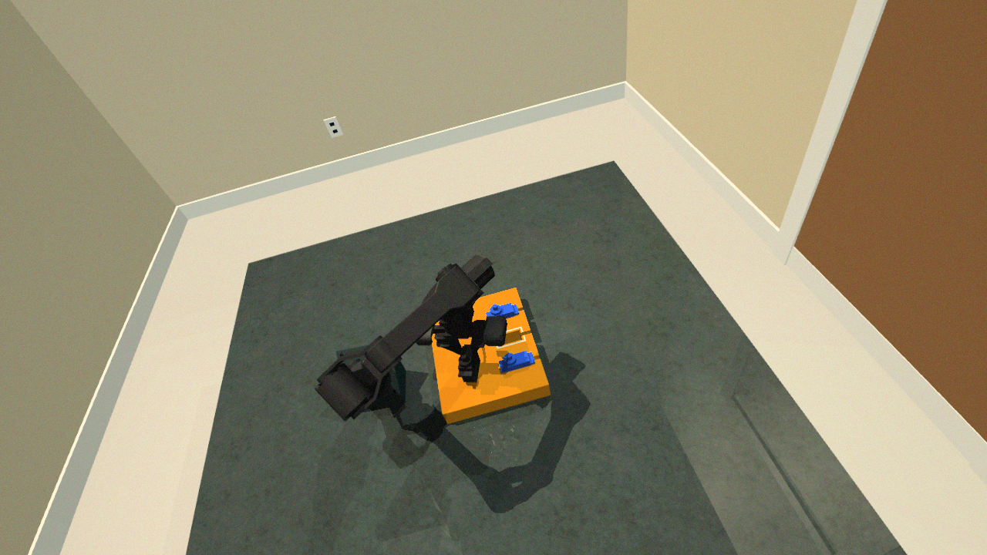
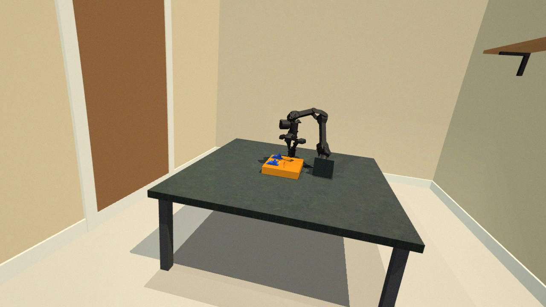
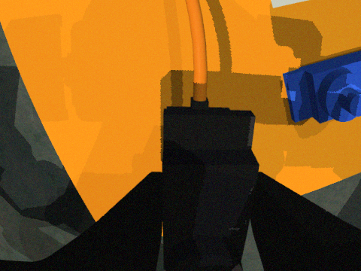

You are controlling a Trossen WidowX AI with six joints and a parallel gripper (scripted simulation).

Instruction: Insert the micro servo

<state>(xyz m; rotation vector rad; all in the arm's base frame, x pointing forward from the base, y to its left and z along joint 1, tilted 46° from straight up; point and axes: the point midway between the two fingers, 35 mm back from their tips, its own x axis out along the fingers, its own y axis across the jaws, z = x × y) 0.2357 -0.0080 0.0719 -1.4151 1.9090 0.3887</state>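
The orange deck lies 10 cm below my gripper tip, 7 cm to the left of it and 1 cm behind it.
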